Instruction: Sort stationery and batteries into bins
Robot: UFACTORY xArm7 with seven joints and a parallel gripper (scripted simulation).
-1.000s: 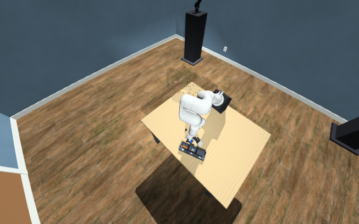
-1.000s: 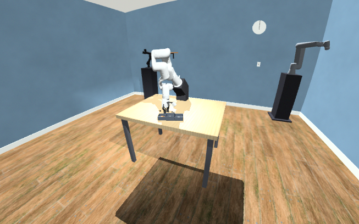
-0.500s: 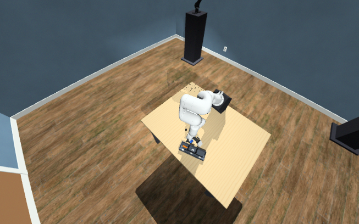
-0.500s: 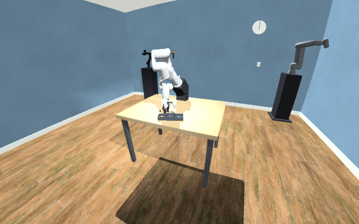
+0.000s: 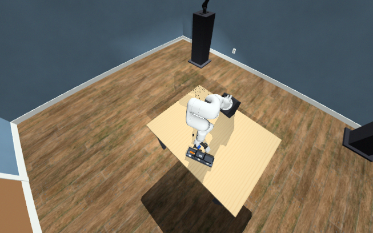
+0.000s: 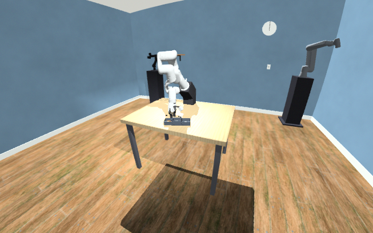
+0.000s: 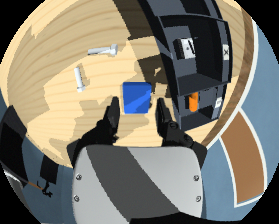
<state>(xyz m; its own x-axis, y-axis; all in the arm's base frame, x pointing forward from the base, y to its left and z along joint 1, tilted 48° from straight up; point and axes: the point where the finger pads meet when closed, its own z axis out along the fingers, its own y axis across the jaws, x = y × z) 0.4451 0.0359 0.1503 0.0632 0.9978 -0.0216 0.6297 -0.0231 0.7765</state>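
The blue block lies 30 mm below my hand. Round my hand: dark double bin 80 mm to the left, 70 mm ahead, 20 mm below; then pencil sharpener 80 mm to the left, 60 mm ahead, 20 mm below; then orange battery 90 mm ahead, 20 mm below.
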